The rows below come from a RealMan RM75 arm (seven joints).
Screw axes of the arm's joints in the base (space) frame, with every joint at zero. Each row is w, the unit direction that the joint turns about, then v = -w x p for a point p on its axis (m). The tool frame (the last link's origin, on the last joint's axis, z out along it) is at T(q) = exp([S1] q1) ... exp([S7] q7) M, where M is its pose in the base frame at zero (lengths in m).
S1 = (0, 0, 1, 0.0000, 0.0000, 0.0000)
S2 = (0, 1, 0, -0.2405, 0.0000, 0.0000)
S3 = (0, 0, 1, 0.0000, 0.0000, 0.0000)
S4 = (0, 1, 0, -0.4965, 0.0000, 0.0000)
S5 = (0, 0, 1, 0.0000, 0.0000, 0.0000)
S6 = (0, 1, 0, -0.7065, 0.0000, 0.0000)
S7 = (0, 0, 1, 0.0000, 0.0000, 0.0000)
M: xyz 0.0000 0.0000 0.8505 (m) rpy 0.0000 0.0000 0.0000 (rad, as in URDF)
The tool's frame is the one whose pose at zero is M.
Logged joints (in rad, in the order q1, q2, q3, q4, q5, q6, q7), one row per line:
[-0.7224, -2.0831, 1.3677, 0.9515, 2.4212, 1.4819, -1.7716]
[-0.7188, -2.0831, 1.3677, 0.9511, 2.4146, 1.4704, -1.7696]
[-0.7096, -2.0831, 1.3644, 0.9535, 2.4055, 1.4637, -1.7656]
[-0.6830, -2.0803, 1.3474, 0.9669, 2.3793, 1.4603, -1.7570]
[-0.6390, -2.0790, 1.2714, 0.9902, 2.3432, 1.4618, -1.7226]
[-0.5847, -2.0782, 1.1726, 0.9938, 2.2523, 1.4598, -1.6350]
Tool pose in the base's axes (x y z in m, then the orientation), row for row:
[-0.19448, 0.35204, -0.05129, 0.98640, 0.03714, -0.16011, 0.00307]
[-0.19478, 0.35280, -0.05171, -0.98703, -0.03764, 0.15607, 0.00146]
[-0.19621, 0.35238, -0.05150, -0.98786, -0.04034, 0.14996, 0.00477]
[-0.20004, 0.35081, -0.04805, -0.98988, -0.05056, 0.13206, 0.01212]
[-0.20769, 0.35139, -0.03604, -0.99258, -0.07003, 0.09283, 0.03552]
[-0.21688, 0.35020, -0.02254, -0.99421, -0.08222, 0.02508, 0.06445]
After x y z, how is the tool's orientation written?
As a quaternion, x y z w.
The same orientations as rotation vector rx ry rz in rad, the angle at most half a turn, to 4 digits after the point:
[3.0928, 0.1165, -0.5020]
[-3.0980, -0.1181, 0.4899]
[-3.0941, -0.1263, 0.4697]
[-3.0860, -0.1576, 0.4117]
[-3.0497, -0.2152, 0.2852]
[-3.0014, -0.2482, 0.0757]

